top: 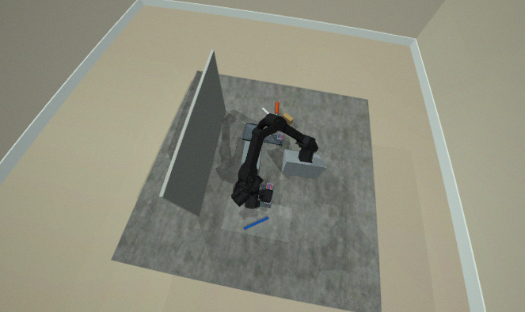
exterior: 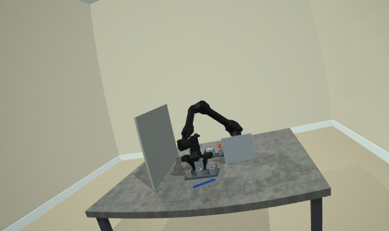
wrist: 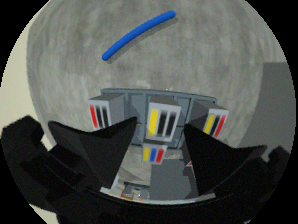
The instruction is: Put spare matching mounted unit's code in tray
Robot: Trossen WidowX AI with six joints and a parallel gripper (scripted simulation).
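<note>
Right now the flat blue-grey tray is 8 cm ahead of my gripper tip, 41 cm to the right of it and 4 cm below it. Also, from my gripper tip: blue pen (4 cm behind, 13 cm to the left, 4 cm below); then dark upright panel (28 cm ahead, 21 cm to the right, 18 cm above); then grey mounted unit (4 cm ahead, 20 cm to the right, 1 cm above).
</note>
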